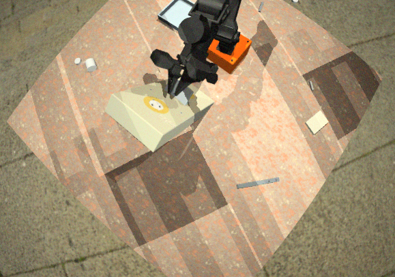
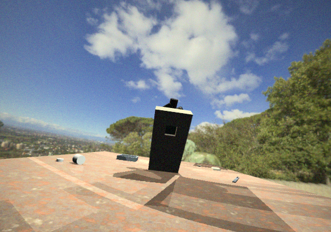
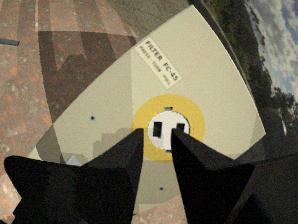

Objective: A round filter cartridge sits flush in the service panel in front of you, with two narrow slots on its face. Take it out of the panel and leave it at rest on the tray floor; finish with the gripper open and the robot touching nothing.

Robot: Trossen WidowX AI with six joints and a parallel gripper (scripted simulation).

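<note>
The round filter cartridge lies 50 mm ahead of my gripper tip, 40 mm to the right of it and 40 mm below it. The rest, counted from my gripper tip: white stick 380 mm behind, 430 mm to the left, 290 mm below; blue-grey tray 430 mm behind, 220 mm to the right, 290 mm below; cream service panel 10 mm ahead, 30 mm to the right, 120 mm below.
</note>
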